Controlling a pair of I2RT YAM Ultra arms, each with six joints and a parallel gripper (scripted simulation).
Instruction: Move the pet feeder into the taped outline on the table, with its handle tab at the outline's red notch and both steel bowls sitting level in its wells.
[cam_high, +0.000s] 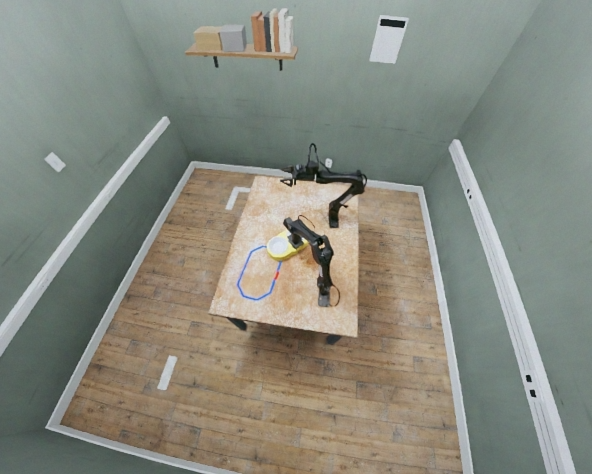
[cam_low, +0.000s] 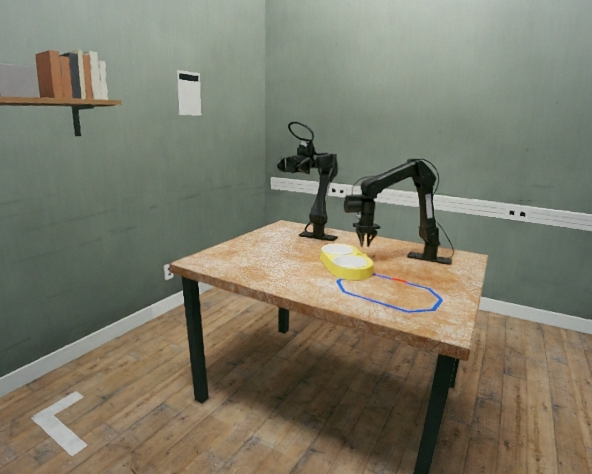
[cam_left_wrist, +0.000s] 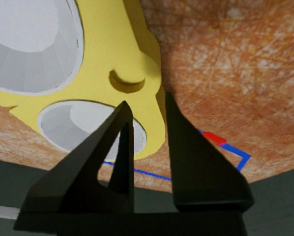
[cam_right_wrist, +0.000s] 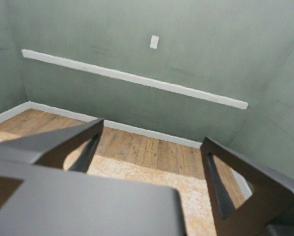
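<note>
Now: left hand 60 mm short of the pet feeder, 50 mm to the left of it and 60 mm above it. Also, from my left hand: steel bowl: 120 mm ahead, 10 mm to the right, 50 mm below; then taped outline: 200 mm ahead, 180 mm to the left, 90 mm below.
</note>
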